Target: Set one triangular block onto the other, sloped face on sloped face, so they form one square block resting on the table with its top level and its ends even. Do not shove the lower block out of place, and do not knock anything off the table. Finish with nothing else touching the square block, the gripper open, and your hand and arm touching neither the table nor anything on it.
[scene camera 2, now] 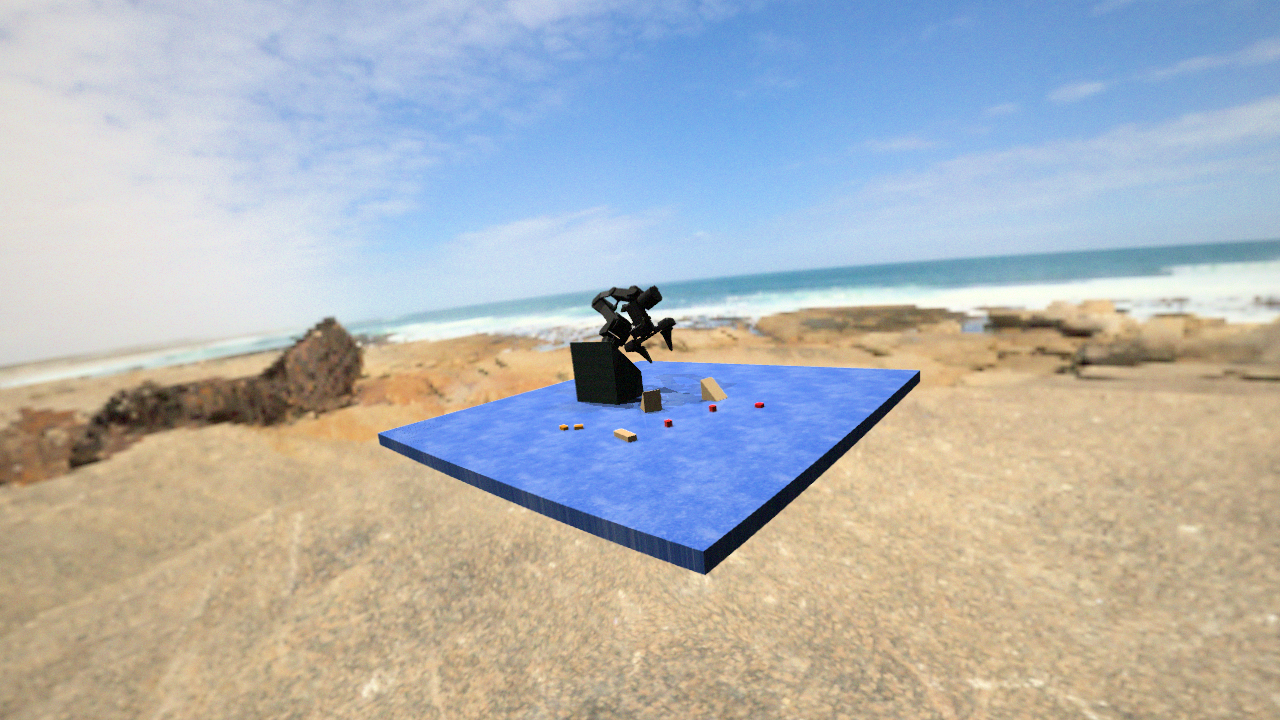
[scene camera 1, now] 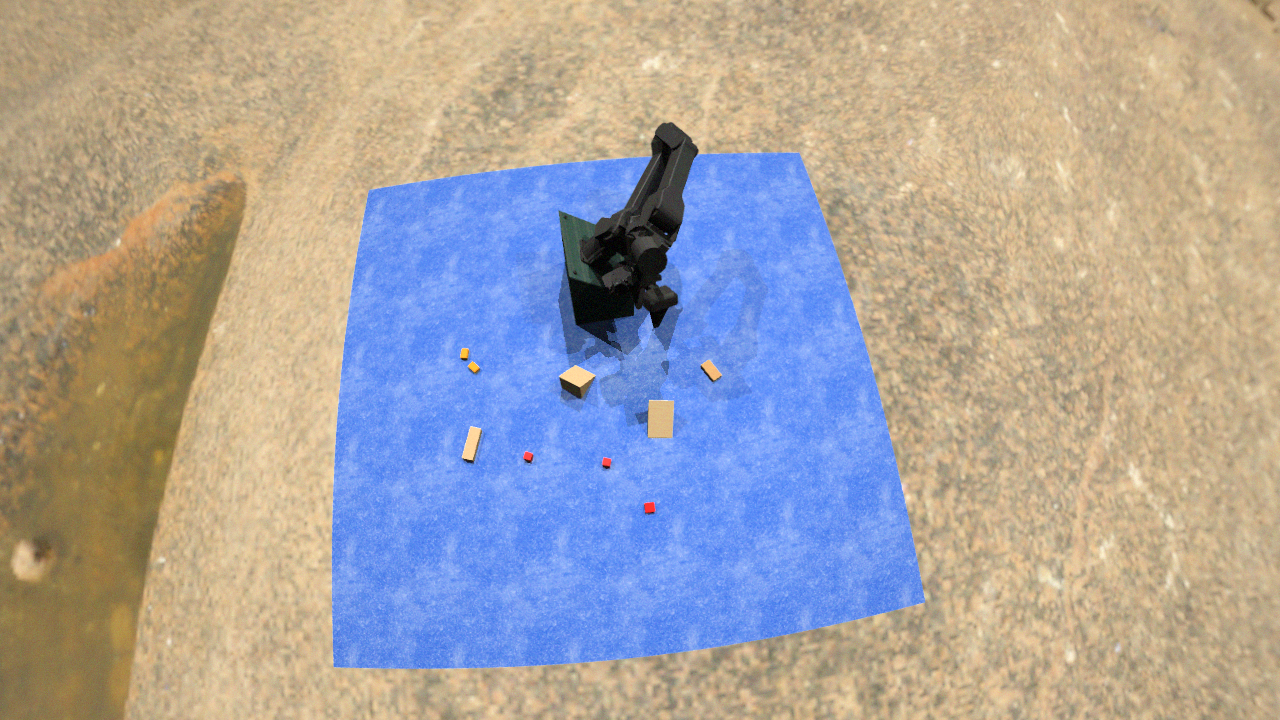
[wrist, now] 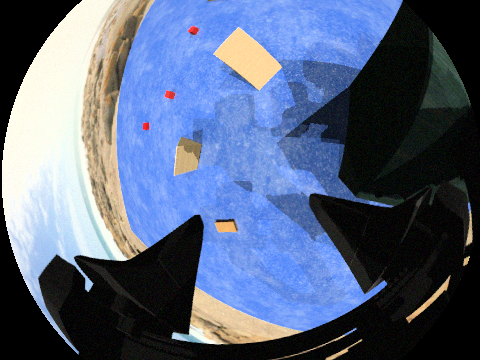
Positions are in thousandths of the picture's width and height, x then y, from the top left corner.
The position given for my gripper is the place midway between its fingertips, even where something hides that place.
my gripper: scene camera 2 517, 497; scene camera 1 506, 441; wrist 536, 585
